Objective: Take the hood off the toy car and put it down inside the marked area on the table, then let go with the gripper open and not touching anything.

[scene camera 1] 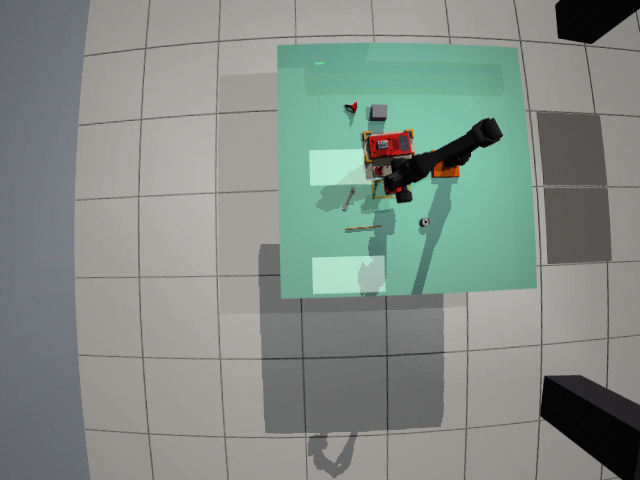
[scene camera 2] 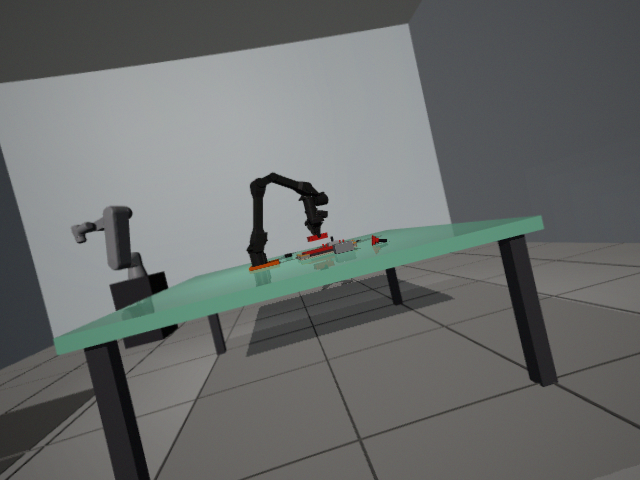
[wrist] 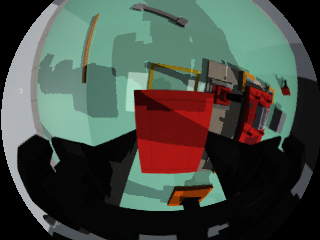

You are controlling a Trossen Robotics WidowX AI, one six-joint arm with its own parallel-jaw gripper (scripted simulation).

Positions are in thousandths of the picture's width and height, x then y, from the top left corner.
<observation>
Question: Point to a toy car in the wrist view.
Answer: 767, 556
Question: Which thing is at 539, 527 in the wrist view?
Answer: A hood.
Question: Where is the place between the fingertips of my gripper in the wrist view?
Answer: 536, 556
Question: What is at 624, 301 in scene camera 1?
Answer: A toy car.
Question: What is my gripper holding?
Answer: A hood.
</observation>
